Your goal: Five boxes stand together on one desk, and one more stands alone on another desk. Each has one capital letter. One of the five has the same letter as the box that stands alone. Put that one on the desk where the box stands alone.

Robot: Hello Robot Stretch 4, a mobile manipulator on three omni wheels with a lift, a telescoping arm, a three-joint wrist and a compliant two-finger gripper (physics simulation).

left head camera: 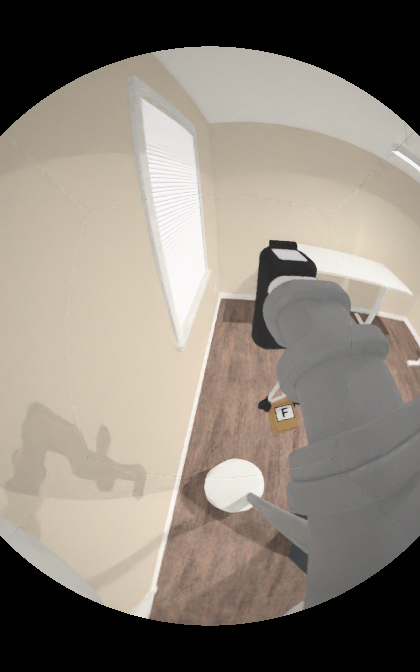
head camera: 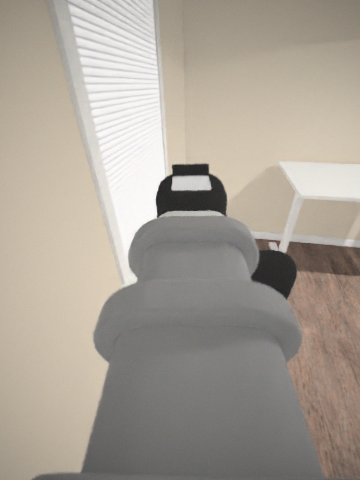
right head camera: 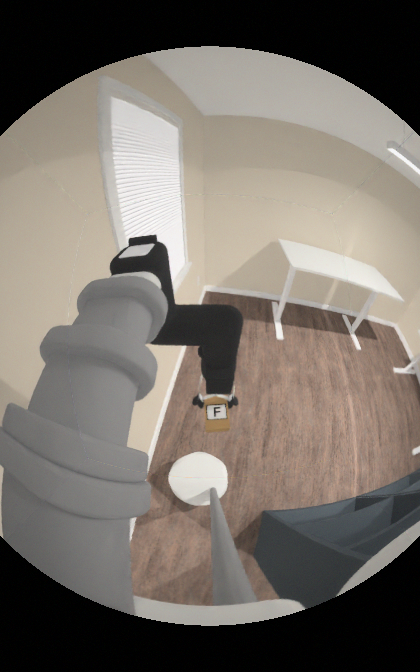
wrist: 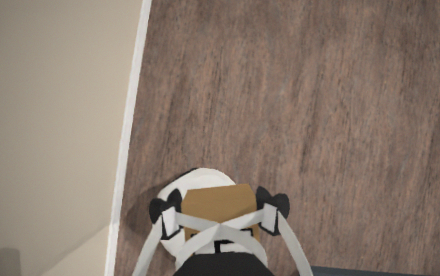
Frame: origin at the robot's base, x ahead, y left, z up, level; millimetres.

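Seen in the pictures: gripper, between the fingertips: (wrist: 219, 202).
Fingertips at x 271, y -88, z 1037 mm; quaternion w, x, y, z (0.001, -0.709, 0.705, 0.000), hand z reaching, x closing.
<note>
A point is followed by its place in that frame.
A brown box with a black F on a white label (left head camera: 285, 427) (right head camera: 217, 426) (wrist: 220, 200) {x 282, y -89, z 1077 mm} is held upright above the floor. My gripper (left head camera: 281, 403) (right head camera: 215, 401) (wrist: 219, 202) {x 271, y -88, z 1037 mm} is shut on this box, one dark fingertip at each side. A white desk (head camera: 327, 181) {x 1636, y -1048, z 922 mm} (left head camera: 350, 267) (right head camera: 345, 272) stands against the far wall, ahead and to the right, well away from the gripper. I cannot tell which of the task's desks it is. The box that stands alone and the other lettered boxes do not show in these views.
A wall with a window (head camera: 120, 110) {x 1014, y 251, z 1459 mm} (left head camera: 175, 200) (right head camera: 145, 160) runs close along the left. A dark blue-grey shelf unit (right head camera: 305, 560) stands near at the lower right. White feet of another piece of furniture (right head camera: 404, 370) show at the right edge. A round white base part (left head camera: 234, 480) (right head camera: 197, 475) lies below the box.
</note>
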